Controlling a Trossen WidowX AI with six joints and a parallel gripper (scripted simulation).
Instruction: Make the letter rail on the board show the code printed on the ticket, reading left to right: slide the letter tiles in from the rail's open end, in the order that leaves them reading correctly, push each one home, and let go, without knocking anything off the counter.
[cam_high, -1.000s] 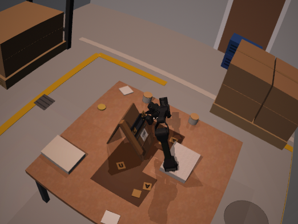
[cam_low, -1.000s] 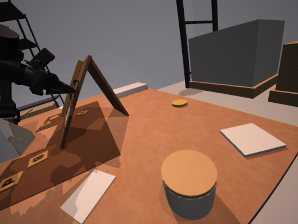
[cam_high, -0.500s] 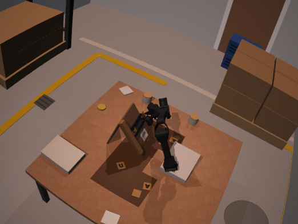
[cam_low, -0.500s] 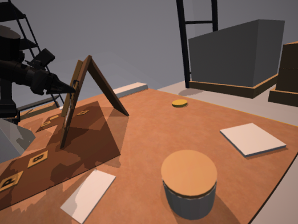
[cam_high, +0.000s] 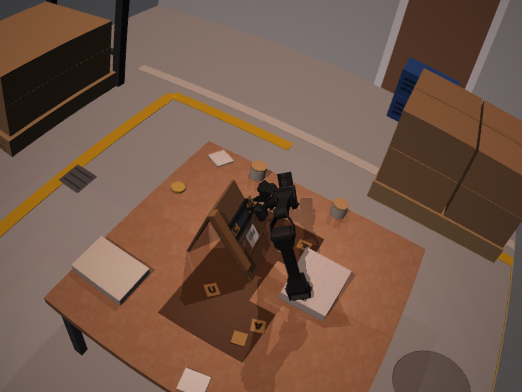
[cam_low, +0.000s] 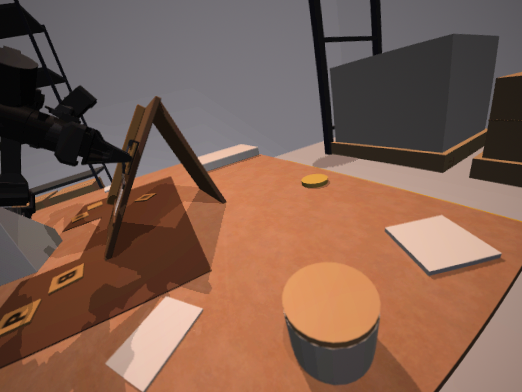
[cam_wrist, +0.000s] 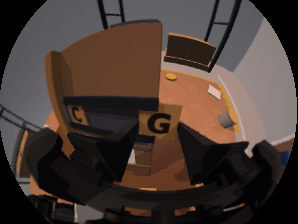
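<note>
Now: the white ticket 6 cm behind my gripper tip, 7 cm to the left of it and 8 cm below it. From my gripper tip the other things lie so: dark mat 16 cm behind, 19 cm to the left, 18 cm below; yellow disc 40 cm ahead, 5 cm to the right, 17 cm below; white card 3 cm behind, 26 cm to the right, 18 cm below.
</note>
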